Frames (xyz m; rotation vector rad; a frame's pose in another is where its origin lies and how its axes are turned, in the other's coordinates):
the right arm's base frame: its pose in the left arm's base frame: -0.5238 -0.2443 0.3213 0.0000 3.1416 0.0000
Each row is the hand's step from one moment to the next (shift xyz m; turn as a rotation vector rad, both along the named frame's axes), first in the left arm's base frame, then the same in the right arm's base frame.
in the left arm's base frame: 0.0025 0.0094 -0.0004 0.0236 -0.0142 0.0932
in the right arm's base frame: -0.0025 0.0094 0.0004 -0.0236 -0.0142 -0.0932
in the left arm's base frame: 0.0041 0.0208 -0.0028 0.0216 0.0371 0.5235
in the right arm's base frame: -0.0041 0.0208 0.0028 -0.0216 0.0371 -0.5235
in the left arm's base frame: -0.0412 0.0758 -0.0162 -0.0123 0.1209 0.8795
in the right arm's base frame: 0.0412 0.0758 0.0162 0.0123 0.1209 -0.8795
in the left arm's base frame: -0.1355 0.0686 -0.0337 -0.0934 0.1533 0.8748
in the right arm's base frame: 0.1355 0.0686 0.0337 0.0934 0.1533 -0.8748
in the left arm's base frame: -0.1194 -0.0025 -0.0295 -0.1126 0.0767 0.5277
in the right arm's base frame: 0.1194 -0.0025 0.0295 0.1126 0.0767 -0.5277
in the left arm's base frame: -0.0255 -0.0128 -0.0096 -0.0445 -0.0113 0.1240
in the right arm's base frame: 0.0255 -0.0128 0.0096 0.0445 -0.0113 -0.1240
